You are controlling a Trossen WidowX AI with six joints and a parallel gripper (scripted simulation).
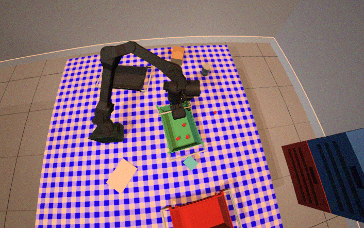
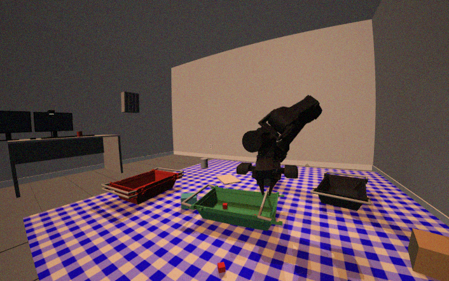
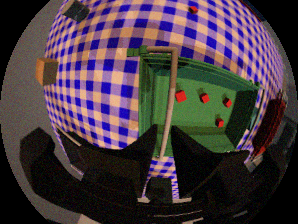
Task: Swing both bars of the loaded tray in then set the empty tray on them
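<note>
Now: the teal cube 2 cm ahead of my gripper tip, 30 cm to the right of it and 6 cm below it. The rest, counted from my gripper tip: orange box (10 cm ahead, 42 cm to the left, 6 cm below); black tray (27 cm behind, 29 cm to the left, 4 cm below); beige sheet (34 cm behind, 29 cm to the right, 8 cm below).
</note>
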